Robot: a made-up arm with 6 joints. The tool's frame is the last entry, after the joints. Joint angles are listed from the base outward. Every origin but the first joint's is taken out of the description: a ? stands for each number. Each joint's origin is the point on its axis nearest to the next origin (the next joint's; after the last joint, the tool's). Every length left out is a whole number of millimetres.
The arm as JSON. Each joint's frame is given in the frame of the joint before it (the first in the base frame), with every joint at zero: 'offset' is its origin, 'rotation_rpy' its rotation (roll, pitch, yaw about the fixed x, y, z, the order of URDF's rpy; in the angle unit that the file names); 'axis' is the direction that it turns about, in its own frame. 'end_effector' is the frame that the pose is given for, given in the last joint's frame.
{
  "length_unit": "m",
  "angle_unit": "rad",
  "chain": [
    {
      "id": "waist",
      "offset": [
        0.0,
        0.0,
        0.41
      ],
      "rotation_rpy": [
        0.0,
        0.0,
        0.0
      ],
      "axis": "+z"
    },
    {
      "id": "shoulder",
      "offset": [
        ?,
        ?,
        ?
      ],
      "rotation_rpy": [
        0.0,
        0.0,
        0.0
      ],
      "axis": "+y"
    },
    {
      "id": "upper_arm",
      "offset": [
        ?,
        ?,
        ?
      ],
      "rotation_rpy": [
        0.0,
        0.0,
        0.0
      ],
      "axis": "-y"
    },
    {
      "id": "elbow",
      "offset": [
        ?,
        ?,
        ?
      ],
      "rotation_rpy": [
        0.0,
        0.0,
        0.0
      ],
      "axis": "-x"
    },
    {
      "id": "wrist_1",
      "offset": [
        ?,
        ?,
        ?
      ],
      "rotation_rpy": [
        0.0,
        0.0,
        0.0
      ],
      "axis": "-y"
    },
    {
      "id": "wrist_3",
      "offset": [
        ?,
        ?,
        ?
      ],
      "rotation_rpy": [
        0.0,
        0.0,
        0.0
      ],
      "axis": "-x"
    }
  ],
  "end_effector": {
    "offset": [
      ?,
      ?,
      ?
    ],
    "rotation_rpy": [
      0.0,
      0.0,
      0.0
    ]
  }
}
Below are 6 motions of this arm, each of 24 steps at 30 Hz.
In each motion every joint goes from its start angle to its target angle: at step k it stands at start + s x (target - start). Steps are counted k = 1, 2, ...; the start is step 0. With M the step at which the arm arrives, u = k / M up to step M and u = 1 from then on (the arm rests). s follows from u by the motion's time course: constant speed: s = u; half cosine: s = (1 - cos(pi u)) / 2; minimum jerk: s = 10 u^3 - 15 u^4 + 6 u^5.
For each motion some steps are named. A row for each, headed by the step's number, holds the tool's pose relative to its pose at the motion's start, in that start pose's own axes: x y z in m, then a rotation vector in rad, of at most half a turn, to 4 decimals.
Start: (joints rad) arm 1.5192 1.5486 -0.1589 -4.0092 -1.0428 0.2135
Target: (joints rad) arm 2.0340 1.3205 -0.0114 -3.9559 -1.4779 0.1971
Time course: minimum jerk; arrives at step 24
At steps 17, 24:
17: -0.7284 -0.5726 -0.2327 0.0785 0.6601 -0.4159
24: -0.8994 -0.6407 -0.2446 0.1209 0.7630 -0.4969

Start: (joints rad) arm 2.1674 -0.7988 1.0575 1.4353 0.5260 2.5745
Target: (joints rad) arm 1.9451 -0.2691 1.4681 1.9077 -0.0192 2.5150
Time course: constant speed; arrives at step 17
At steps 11, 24:
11: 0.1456 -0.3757 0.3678 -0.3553 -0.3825 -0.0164
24: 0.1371 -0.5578 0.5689 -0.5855 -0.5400 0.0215

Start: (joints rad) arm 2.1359 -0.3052 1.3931 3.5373 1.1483 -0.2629
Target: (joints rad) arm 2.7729 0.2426 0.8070 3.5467 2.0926 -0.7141
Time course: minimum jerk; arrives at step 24
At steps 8, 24:
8: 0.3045 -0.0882 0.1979 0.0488 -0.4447 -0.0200
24: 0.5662 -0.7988 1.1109 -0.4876 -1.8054 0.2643

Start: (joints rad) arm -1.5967 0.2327 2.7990 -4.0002 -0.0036 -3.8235
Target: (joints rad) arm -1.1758 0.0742 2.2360 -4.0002 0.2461 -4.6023
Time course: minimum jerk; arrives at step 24
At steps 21, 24:
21: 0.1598 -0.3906 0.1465 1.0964 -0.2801 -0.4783
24: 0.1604 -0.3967 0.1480 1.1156 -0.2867 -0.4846

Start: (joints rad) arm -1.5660 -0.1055 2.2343 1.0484 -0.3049 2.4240
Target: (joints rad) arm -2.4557 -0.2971 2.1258 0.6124 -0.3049 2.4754
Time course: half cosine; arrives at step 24
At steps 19, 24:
19: -0.3079 -0.6895 -0.2319 -0.3059 0.2014 -0.5004
24: -0.3723 -0.7724 -0.2195 -0.3452 0.2115 -0.5619

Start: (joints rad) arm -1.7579 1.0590 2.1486 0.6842 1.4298 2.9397
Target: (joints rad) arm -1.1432 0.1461 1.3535 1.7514 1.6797 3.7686
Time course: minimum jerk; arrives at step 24
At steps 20, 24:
20: 1.0531 0.4246 -0.2689 -0.7898 0.6054 -0.3882
24: 1.0680 0.4552 -0.2937 -0.8196 0.6328 -0.3938

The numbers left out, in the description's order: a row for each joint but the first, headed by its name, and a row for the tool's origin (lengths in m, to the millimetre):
shoulder: 0.198 0.0 0.0
upper_arm: 0.0 0.0 1.242
elbow: 0.828 0.0 0.269
wrist_1: 0.0 0.0 0.0
wrist_3: 0.208 0.0 0.0
tool: 0.0 0.0 0.0

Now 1 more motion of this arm.
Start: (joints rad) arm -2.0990 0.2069 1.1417 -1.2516 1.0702 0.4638
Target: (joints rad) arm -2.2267 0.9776 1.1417 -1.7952 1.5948 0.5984
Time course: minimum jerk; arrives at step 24
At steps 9, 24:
9: -0.0320 -0.3546 -0.3181 -0.1784 -0.0095 -0.2308
24: -0.2953 -1.4836 -0.7106 -0.7889 -0.1696 -0.8340

